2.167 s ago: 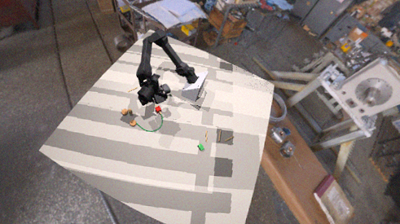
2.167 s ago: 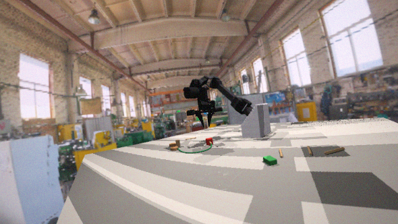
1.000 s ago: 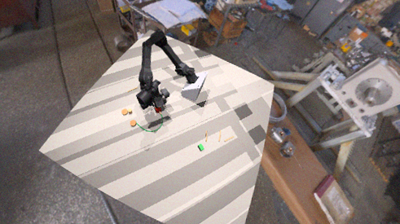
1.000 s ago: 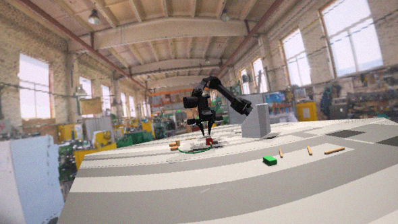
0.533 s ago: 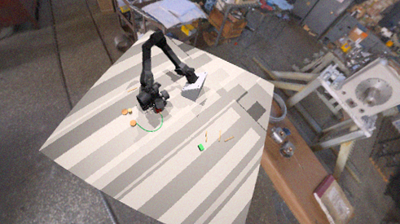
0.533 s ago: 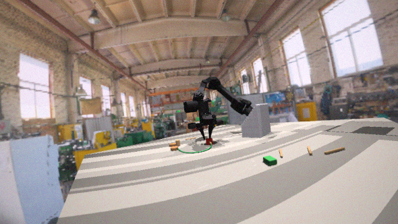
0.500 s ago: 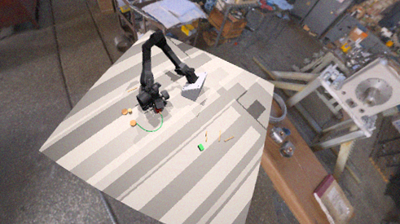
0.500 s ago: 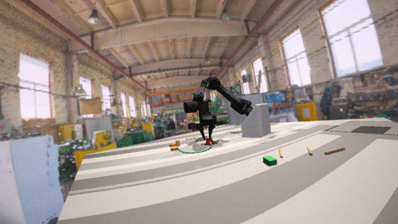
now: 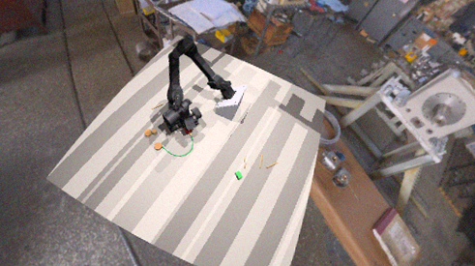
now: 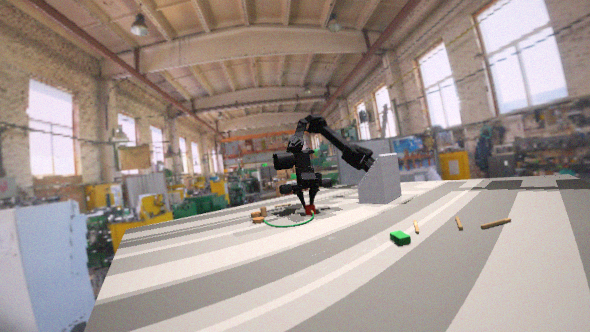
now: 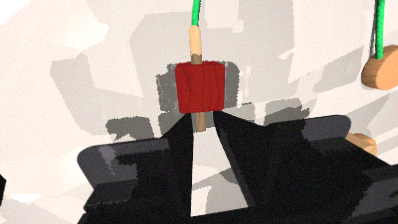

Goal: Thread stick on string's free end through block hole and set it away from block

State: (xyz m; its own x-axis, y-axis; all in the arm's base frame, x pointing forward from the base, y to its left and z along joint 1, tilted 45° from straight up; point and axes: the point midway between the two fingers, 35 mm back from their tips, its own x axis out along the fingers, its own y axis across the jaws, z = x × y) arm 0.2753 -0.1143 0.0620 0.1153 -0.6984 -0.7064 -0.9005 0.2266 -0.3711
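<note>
Right now the small red block is 10 mm ahead of my gripper tip and 30 mm to the left of it. The rest, counted from my gripper tip: wooden peg (120 mm ahead, 120 mm to the right, 10 mm above); small green block (80 mm ahead, 390 mm to the left).
</note>
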